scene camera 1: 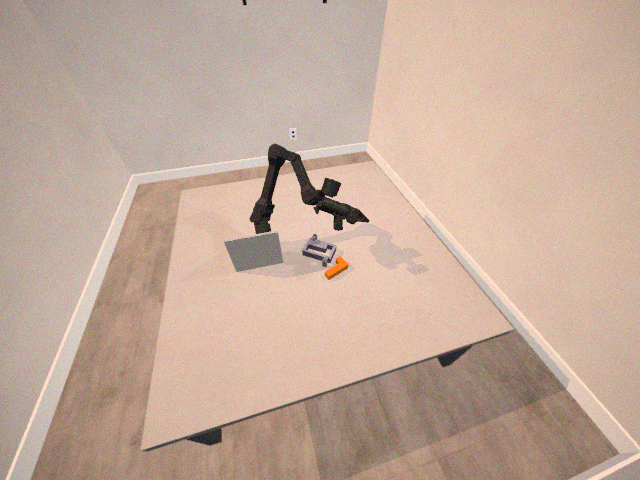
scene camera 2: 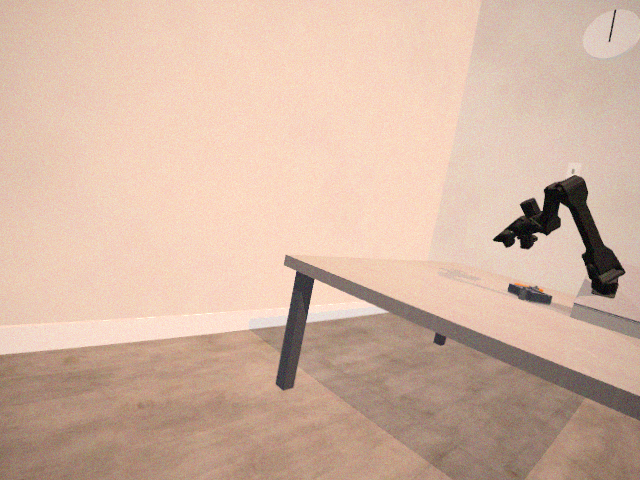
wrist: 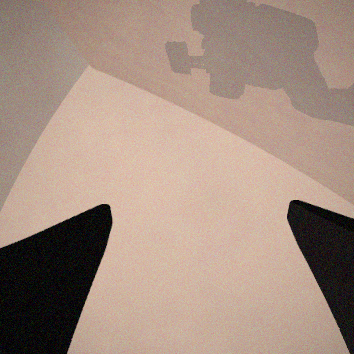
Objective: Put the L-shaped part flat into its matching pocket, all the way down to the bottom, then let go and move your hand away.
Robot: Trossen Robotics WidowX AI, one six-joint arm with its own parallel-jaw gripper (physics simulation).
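Places are measured from the arm's base along level axes (x ahead, y left, z up), in metres.
Where they show: gripper, fingertip midpoint: (scene camera 1: 365, 219) (scene camera 2: 498, 235) (wrist: 201, 212); arm's base at its link origin: (scene camera 1: 263, 234) (scene camera 2: 604, 288).
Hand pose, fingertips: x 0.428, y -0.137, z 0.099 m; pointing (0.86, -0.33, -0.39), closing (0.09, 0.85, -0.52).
Observation:
Each offset is from my fingertips to the top centre of the thing. "pt": to the spot under its first point. Level surfaces: height alone.
The orange L-shaped part {dx -0.151, dy -0.062, dz -0.185 m} (scene camera 1: 336, 270) lies on the table outside the dark grey pocket block {dx -0.186, dy +0.055, dz -0.167 m} (scene camera 1: 312, 254), close to its near right corner. A small gap or contact between them cannot be told. In scene camera 2 the orange part {pt dx -0.117, dy -0.071, dz -0.184 m} (scene camera 2: 521, 284) shows partly behind the block (scene camera 2: 540, 297), which hides much of it. The block has raised walls, a recess and small posts at two corners. My gripper (scene camera 1: 366, 220) (scene camera 2: 496, 238) (wrist: 201, 212) is open and empty, raised above the table, beyond the block and to its right in scene camera 1. The part and block do not show in the wrist view.
A flat grey panel (scene camera 1: 254, 253) stands tilted left of the block, near the arm's base. The table {dz -0.215 m} (scene camera 1: 289, 335) ends at a front edge above the wooden floor (scene camera 1: 361, 423). Walls rise behind and to the right. The arm's shadow falls on the table.

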